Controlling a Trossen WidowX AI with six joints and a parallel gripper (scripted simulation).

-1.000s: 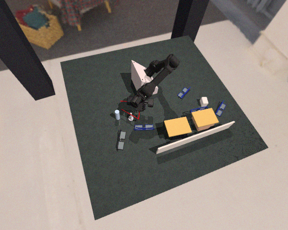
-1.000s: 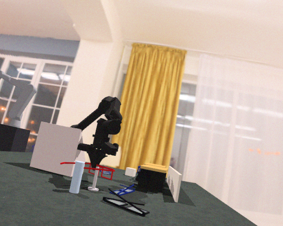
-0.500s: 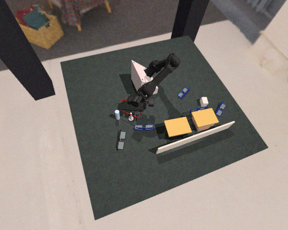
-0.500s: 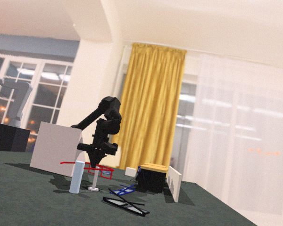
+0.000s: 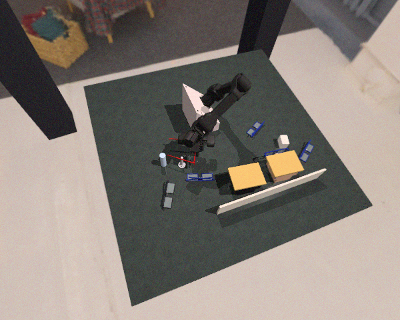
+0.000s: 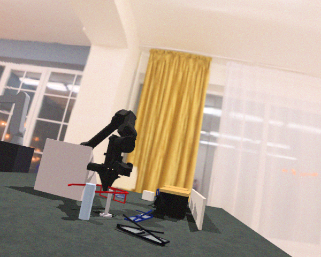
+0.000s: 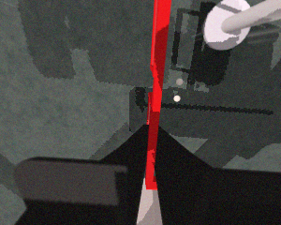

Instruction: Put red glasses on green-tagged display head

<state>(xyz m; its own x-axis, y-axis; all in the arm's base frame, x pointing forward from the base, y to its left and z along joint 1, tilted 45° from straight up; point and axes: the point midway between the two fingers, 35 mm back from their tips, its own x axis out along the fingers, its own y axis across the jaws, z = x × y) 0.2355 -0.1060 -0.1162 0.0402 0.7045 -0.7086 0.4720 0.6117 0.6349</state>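
Right now my gripper tip is 100 mm to the left of the white peg, 40 mm short of it and 30 mm above it. Also, from my gripper tip: white cube 500 mm to the left, 130 mm ahead, 30 mm below; pale blue cylinder 190 mm to the right, 10 mm below; long white board 380 mm ahead, 260 mm to the left.
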